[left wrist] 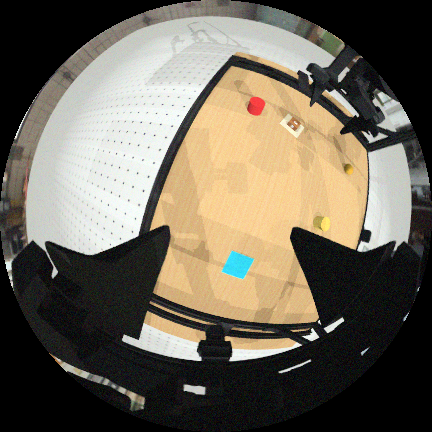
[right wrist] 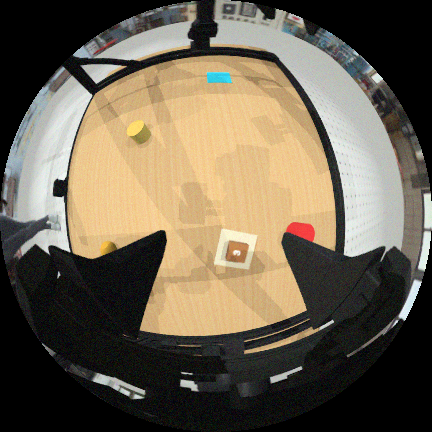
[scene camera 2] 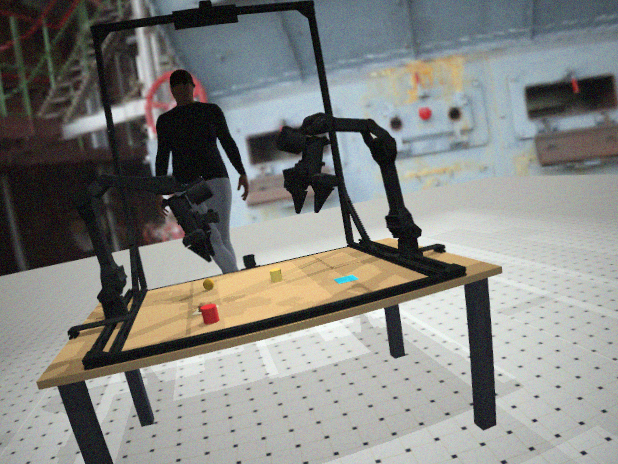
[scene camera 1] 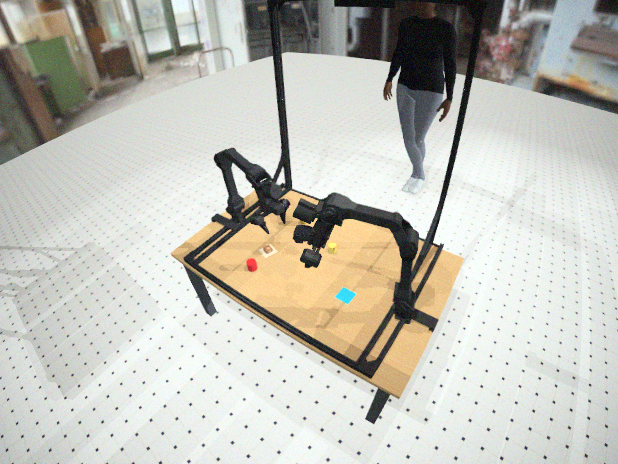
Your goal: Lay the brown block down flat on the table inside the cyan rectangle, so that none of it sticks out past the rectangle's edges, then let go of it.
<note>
My left gripper is open and holds nothing. My right gripper is open and holds nothing. Further things: a pale flat tile.
My left gripper also shows in the left wrist view and in scene camera 1. My right gripper also shows in the left wrist view and in the right wrist view.
</note>
